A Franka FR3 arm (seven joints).
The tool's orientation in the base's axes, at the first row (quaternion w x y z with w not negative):
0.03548, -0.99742, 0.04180, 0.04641
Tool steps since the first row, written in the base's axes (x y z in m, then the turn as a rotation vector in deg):
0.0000, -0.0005, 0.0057, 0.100, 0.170, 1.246
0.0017, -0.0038, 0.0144, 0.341, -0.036, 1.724
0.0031, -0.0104, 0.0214, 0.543, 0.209, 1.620
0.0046, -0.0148, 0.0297, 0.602, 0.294, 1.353
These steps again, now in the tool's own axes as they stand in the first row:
-0.0005, 0.0001, -0.0057, -0.033, -0.261, -1.234
0.0006, 0.0027, -0.0147, 0.177, -0.109, -1.745
0.0019, 0.0086, -0.0223, 0.367, -0.363, -1.642
0.0029, 0.0123, -0.0310, 0.444, -0.435, -1.376

